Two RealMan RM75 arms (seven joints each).
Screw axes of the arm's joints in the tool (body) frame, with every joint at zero. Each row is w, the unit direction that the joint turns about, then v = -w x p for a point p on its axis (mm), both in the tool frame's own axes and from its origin. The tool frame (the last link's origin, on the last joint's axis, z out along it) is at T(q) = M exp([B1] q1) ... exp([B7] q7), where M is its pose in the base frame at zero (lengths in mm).
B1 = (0, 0, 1, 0, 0, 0)
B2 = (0, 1, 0, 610, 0, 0)
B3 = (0, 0, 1, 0, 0, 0)
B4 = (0, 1, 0, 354, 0, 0)
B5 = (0, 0, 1, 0, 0, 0)
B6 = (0, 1, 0, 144, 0, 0)
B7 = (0, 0, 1, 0, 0, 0)
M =
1 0 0 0
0 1 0 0
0 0 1 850.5
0 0 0 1
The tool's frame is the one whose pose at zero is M.
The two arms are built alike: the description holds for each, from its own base.
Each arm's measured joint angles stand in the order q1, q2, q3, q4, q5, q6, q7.
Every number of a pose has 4 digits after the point.
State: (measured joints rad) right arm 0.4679 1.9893 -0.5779 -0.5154 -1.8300 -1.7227 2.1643; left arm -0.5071 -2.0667 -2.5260 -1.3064 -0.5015 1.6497 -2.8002
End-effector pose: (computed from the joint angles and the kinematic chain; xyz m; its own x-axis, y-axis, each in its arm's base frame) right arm 0.2812 0.3086 0.0406 0.0360 -0.8399 -0.5415 -0.8189 -0.3353 0.4657; left arm -0.2956 0.3336 0.1152 0.0369 0.9025 0.4290 0.9501 0.1014 -0.2950
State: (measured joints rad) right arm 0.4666 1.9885 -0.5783 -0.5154 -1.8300 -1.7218 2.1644; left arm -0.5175 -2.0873 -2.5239 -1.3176 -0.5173 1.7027 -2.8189
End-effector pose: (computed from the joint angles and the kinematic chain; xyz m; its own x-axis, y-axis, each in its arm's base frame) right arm 0.2819 0.3084 0.0409 0.0351 -0.8398 -0.5418 -0.8202 -0.3340 0.4645; left arm -0.2841 0.3305 0.1047 0.0189 0.9203 0.3908 0.9643 0.0865 -0.2503
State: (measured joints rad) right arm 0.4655 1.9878 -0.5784 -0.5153 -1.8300 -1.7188 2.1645; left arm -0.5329 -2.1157 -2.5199 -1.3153 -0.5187 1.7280 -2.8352
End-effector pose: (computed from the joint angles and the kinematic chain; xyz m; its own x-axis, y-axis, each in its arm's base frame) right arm 0.2826 0.3084 0.0411 0.0335 -0.8390 -0.5430 -0.8222 -0.3320 0.4623; left arm -0.2741 0.3297 0.0906 0.0036 0.9344 0.3562 0.9737 0.0780 -0.2142
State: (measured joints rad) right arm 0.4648 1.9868 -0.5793 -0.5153 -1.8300 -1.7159 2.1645; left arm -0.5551 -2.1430 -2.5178 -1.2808 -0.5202 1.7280 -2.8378
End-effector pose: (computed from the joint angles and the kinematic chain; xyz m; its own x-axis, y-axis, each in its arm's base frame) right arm 0.2832 0.3086 0.0413 0.0329 -0.8385 -0.5439 -0.8243 -0.3305 0.4597; left arm -0.2659 0.3316 0.0726 -0.0066 0.9474 0.3200 0.9824 0.0660 -0.1750
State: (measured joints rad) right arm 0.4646 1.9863 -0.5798 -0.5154 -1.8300 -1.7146 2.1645; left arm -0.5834 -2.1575 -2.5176 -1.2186 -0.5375 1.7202 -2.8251
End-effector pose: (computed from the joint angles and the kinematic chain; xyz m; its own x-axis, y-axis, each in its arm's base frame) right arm 0.2835 0.3087 0.0415 0.0330 -0.8383 -0.5443 -0.8252 -0.3301 0.4584; left arm -0.2578 0.3354 0.0548 -0.0045 0.9600 0.2798 0.9912 0.0414 -0.1259
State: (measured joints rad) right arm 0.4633 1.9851 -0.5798 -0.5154 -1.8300 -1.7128 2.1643; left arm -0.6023 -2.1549 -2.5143 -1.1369 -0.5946 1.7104 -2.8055
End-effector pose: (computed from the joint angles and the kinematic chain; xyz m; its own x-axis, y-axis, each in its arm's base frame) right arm 0.2843 0.3086 0.0419 0.0321 -0.8375 -0.5455 -0.8270 -0.3288 0.4561; left arm -0.2509 0.3384 0.0399 -0.0024 0.9693 0.2459 0.9986 0.0152 -0.0502
